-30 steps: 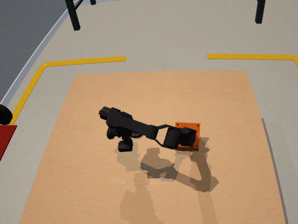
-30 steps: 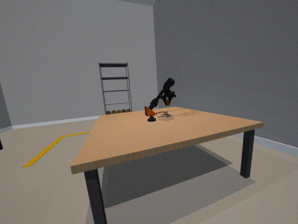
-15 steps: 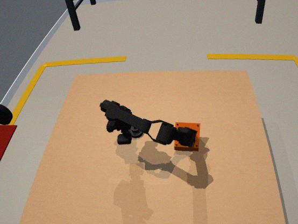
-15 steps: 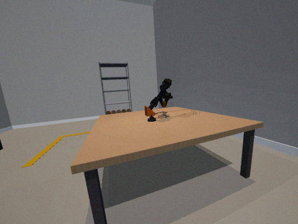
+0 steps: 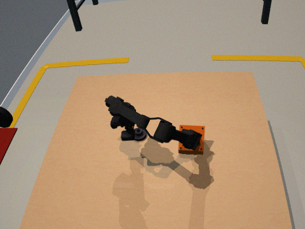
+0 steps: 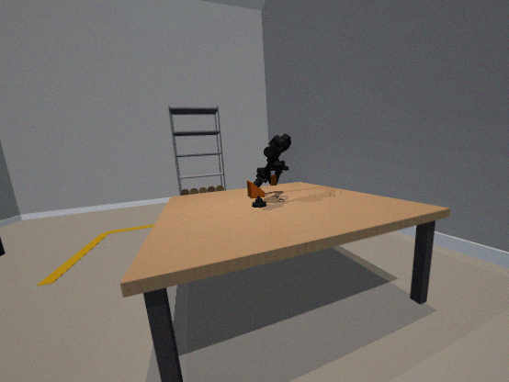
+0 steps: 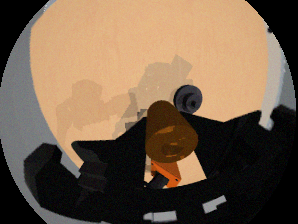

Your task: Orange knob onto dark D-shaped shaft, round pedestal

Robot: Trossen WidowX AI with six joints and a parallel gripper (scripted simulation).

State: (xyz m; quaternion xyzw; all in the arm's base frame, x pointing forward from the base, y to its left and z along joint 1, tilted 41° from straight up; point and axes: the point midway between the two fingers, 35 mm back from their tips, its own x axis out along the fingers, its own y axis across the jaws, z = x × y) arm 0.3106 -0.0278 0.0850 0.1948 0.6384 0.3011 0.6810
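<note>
My gripper tip is 100 mm to the left of the pedestal and 100 mm above it. From my gripper tip the other things lie so: orange knob 20 mm above.
</note>
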